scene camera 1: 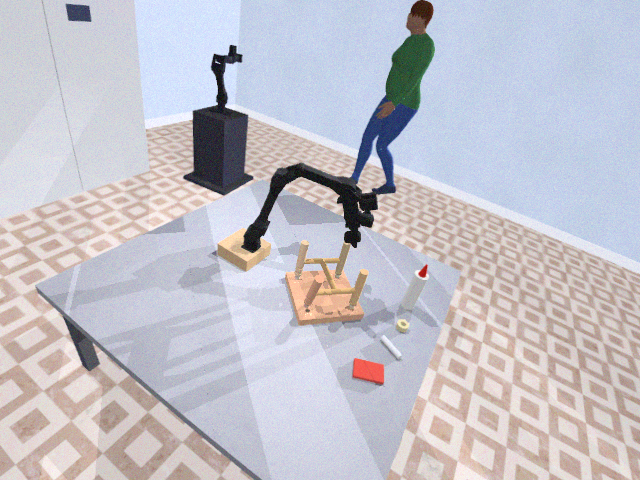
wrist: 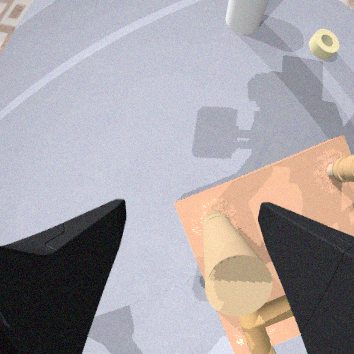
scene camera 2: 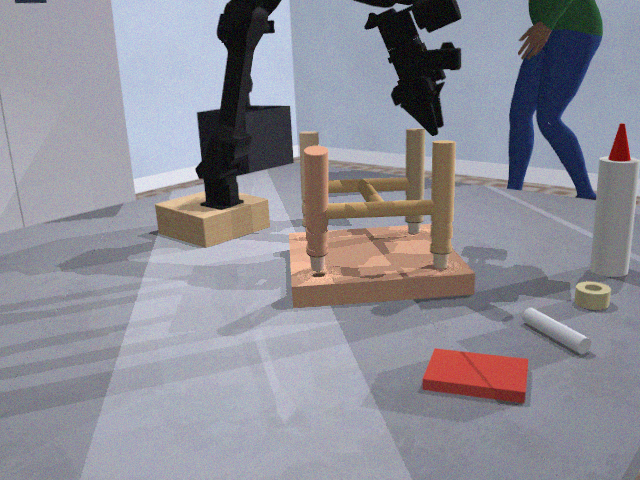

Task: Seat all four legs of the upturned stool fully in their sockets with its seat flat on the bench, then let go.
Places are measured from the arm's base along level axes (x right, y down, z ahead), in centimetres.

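Pixels of known places: gripper, fingertip midpoint: (scene camera 1: 355, 242) (wrist: 193, 209) (scene camera 2: 438, 131); arm's base at its link origin: (scene camera 1: 251, 246) (scene camera 2: 222, 203).
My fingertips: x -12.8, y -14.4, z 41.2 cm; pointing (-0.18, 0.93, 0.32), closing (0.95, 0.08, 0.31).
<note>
For each thing: its middle in the pictures, then the offset to it from my fingertips. "spot": a spot on its surface instead.
- near-right leg at a spot on its surface: (scene camera 2: 443, 196) (scene camera 1: 359, 289) spot: dx +18.5, dy +6.5, dz +9.8 cm
- far-right leg at a spot on its surface: (wrist: 227, 250) spot: dx +2.3, dy +0.3, dz -1.4 cm
- far-left leg at a spot on its surface: (scene camera 2: 309, 142) spot: dx +16.2, dy +0.4, dz -15.3 cm
- white bottle with a red tip, body centre: (scene camera 2: 615, 199) (scene camera 1: 416, 285) dx -1.1, dy +9.1, dz +29.3 cm
- yellow ring at the middle of its body: (scene camera 2: 592, 295) (wrist: 323, 43) (scene camera 1: 402, 325) dx +13.0, dy +19.3, dz +29.9 cm
- white rod at the middle of its body: (scene camera 2: 555, 329) (scene camera 1: 390, 347) dx +25.6, dy +19.5, dz +28.3 cm
- red block at the middle of its body: (scene camera 2: 476, 374) (scene camera 1: 368, 371) dx +39.4, dy +19.8, dz +24.0 cm
The upturned stool's seat (scene camera 1: 330, 318) (scene camera 2: 382, 294) (wrist: 240, 200) lies flat on the bench. Its reddish near-left leg (scene camera 1: 313, 293) (scene camera 2: 316, 201), near-right leg (scene camera 1: 359, 289) (scene camera 2: 443, 196) and far-right leg (scene camera 1: 342, 258) (scene camera 2: 415, 170) (wrist: 227, 250) stand upright, with pale pins showing between leg and seat. A dark socket edge shows under the near-left one. The far-left leg (scene camera 1: 301, 258) (scene camera 2: 309, 142) stands too; its foot is hidden in scene camera 2. Rungs join the legs. My gripper (scene camera 1: 353, 244) (scene camera 2: 436, 132) (wrist: 193, 209) is open and empty, above and beside the far-right leg's top.
A white bottle with a red tip (scene camera 1: 412, 291) (scene camera 2: 613, 217) stands right of the stool. A yellow ring (scene camera 2: 592, 299), white rod (scene camera 1: 391, 347) (scene camera 2: 555, 330) and red block (scene camera 1: 368, 371) (scene camera 2: 475, 374) lie nearer. My arm's wooden base (scene camera 1: 231, 254) (scene camera 2: 180, 224) is at left. A person stands behind the bench.
</note>
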